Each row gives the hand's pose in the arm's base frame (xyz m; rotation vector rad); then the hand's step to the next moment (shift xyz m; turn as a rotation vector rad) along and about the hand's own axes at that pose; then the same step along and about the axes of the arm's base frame.
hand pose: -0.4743 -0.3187 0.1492 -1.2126 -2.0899 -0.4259
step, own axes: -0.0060 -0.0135 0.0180 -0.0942 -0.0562 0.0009
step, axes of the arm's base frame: -0.0165 -0.0004 -0.0164 -0.0165 -0.0883 -0.0630
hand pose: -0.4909 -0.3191 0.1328 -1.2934 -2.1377 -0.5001
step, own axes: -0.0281 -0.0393 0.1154 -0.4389 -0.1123 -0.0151
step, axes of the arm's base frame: -0.0580 0.0307 -0.1065 0.0616 -0.3540 -0.2764
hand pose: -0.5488 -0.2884 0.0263 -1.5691 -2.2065 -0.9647
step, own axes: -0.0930 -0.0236 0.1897 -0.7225 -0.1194 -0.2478
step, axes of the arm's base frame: 0.0435 0.0505 -0.2019 0.1260 -0.7150 -0.2656
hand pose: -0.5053 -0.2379 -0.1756 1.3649 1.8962 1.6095
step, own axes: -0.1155 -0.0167 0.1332 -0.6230 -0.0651 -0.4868
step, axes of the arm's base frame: 0.1480 -0.0114 -0.0965 -0.0744 -0.7826 -0.1068
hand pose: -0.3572 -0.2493 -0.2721 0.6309 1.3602 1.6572
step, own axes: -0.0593 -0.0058 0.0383 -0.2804 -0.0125 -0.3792
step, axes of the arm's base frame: 0.0620 -0.0316 0.0133 -0.1695 -0.4337 -0.0757
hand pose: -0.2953 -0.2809 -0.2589 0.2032 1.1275 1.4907
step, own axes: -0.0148 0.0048 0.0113 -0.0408 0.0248 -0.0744
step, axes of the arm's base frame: 0.0088 -0.0058 0.0161 -0.0557 -0.0687 -0.0017
